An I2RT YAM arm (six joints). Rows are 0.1 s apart.
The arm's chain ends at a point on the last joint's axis. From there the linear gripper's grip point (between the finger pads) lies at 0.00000 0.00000 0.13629 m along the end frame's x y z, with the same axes.
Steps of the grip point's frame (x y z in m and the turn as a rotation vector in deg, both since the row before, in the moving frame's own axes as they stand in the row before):
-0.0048 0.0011 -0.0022 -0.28 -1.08 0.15
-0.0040 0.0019 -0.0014 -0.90 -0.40 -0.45
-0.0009 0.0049 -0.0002 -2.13 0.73 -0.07
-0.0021 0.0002 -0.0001 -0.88 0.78 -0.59
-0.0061 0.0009 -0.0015 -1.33 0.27 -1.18
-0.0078 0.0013 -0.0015 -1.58 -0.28 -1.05
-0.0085 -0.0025 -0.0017 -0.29 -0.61 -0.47
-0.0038 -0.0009 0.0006 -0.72 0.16 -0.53
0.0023 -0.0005 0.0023 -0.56 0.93 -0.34
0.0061 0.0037 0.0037 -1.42 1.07 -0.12
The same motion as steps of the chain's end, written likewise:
-0.0022 0.0004 -0.0022 -0.28 -1.08 0.15
-0.0031 -0.0002 -0.0014 -0.90 -0.40 -0.45
-0.0026 -0.0002 -0.0001 -2.13 0.73 -0.07
-0.0040 -0.0019 -0.0001 -0.88 0.78 -0.59
-0.0068 -0.0023 -0.0015 -1.33 0.27 -1.18
-0.0072 -0.0025 -0.0014 -1.58 -0.28 -1.05
-0.0071 -0.0032 -0.0017 -0.29 -0.61 -0.47
-0.0042 -0.0026 0.0006 -0.72 0.16 -0.53
0.0001 -0.0018 0.0023 -0.56 0.93 -0.34
0.0036 0.0003 0.0038 -1.42 1.07 -0.12

